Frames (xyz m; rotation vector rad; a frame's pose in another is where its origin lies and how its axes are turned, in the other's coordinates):
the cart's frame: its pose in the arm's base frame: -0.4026 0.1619 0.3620 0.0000 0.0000 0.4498
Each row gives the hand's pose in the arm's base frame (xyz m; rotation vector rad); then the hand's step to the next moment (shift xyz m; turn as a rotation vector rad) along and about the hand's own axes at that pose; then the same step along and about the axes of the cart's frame.
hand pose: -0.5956 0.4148 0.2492 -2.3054 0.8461 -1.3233
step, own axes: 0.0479 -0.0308 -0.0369 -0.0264 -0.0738 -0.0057
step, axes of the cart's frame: -0.0066 -0.0056 0.0673 0.0397 0.0622 0.0272
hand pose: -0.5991 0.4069 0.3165 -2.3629 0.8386 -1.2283
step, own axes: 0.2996 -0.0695 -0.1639 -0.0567 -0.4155 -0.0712
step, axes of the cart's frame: -0.0422 -0.1409 0.3159 0.2052 0.2916 0.2320
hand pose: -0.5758 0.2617 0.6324 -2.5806 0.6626 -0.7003
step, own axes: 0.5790 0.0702 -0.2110 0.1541 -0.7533 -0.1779
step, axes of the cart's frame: 0.0928 -0.5042 0.3491 0.4605 0.3220 0.5542
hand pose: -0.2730 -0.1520 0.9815 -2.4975 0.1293 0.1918
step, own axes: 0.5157 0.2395 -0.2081 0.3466 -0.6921 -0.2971
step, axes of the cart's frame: 0.2995 -0.5227 -0.0606 0.5788 0.1212 0.5811
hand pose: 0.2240 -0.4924 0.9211 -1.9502 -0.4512 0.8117
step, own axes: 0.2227 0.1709 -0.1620 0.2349 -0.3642 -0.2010
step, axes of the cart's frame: 0.2204 -0.1623 -0.1736 0.3681 0.0373 0.3022
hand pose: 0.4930 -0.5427 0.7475 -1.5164 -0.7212 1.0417
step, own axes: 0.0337 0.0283 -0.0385 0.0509 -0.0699 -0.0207
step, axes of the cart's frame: 0.0447 -0.0141 -0.0350 0.0640 0.0247 0.0566
